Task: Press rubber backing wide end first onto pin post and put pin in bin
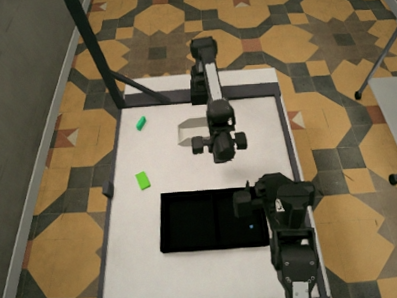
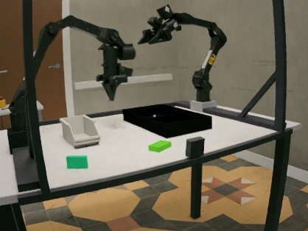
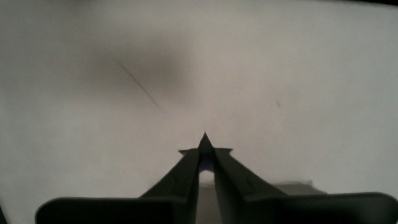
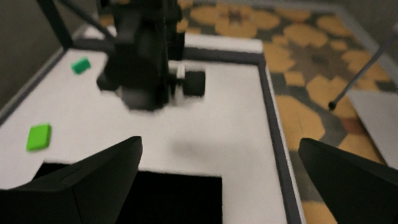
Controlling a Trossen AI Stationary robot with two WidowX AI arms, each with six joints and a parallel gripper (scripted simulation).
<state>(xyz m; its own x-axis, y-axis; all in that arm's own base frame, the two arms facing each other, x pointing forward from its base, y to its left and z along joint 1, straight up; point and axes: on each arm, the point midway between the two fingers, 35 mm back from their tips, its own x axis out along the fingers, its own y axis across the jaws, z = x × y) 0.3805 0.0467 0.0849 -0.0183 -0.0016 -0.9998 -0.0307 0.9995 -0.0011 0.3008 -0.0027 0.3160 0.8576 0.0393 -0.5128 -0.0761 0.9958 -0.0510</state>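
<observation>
My left gripper is now 17 cm to the right of the grey bin, 12 cm above it and 4 cm past it. Also, from my left hand: white star-shaped pin 3 cm below; then black tray 20 cm to the right, 14 cm below, 7 cm behind.
</observation>
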